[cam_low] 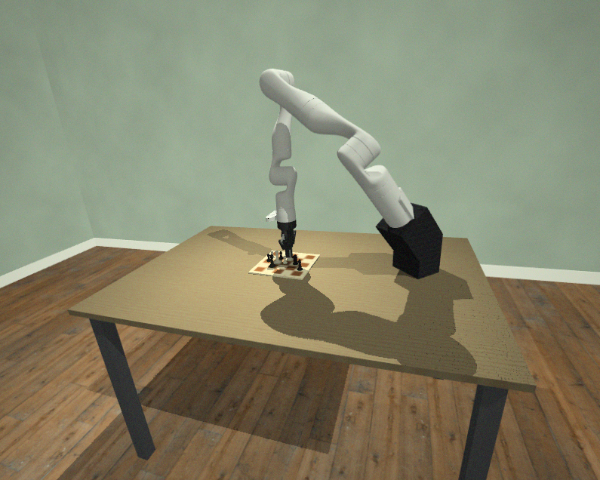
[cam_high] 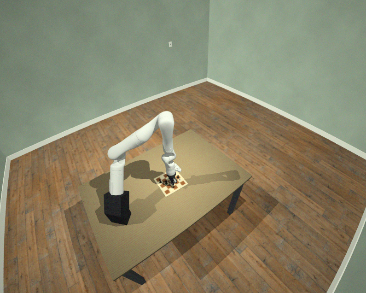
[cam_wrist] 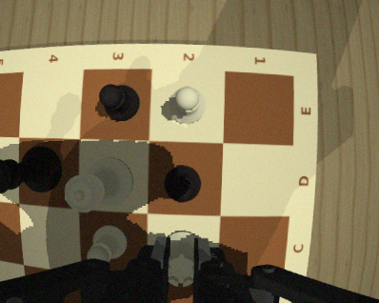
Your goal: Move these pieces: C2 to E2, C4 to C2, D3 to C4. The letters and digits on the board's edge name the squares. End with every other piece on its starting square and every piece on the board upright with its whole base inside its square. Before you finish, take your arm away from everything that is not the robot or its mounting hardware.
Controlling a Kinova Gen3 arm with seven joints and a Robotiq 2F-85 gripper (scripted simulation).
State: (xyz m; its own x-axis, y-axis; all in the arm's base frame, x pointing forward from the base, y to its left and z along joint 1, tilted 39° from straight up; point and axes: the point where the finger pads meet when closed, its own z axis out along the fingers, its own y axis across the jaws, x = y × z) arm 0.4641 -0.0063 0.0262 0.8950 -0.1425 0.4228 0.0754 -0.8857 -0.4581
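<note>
Now: the chessboard 4 cm to the left of my hand and 3 cm below it. From my hand the other things lie so: black knight (4 cm behind, 3 cm to the left, 1 cm below).
</note>
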